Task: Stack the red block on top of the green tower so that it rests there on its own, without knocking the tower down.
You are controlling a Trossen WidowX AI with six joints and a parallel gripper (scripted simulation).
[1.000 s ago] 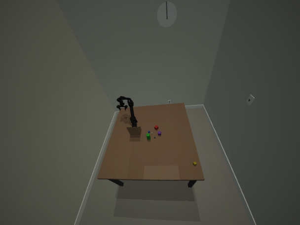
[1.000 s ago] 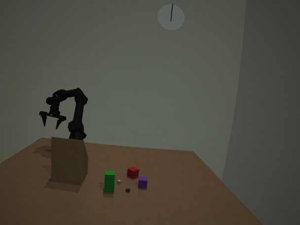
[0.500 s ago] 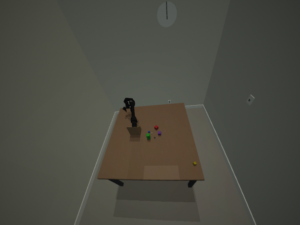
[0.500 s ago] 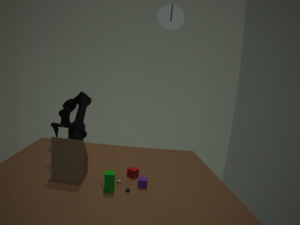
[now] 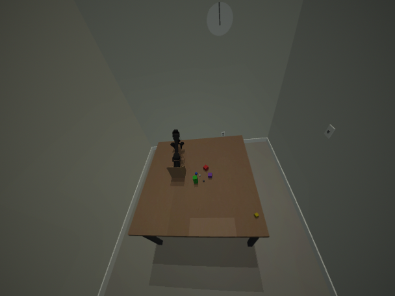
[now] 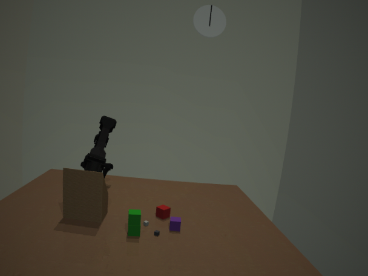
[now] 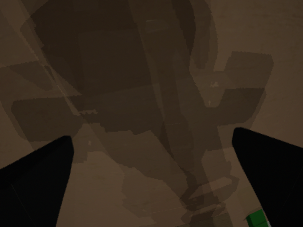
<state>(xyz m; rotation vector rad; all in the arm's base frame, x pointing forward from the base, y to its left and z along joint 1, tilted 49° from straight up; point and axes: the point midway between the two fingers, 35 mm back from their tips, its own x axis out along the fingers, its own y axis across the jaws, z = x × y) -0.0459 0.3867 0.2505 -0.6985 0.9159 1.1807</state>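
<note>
Now: the red block 380 mm ahead of my gripper tip, 360 mm to the right of it and 10 mm below it. From my gripper tip the other things lie so: purple cube: 420 mm ahead, 480 mm to the right, 10 mm below; then blue cube: 260 mm ahead, 430 mm to the right, 20 mm below; then yellow cube: 820 mm ahead, 950 mm to the right, 20 mm below.
</note>
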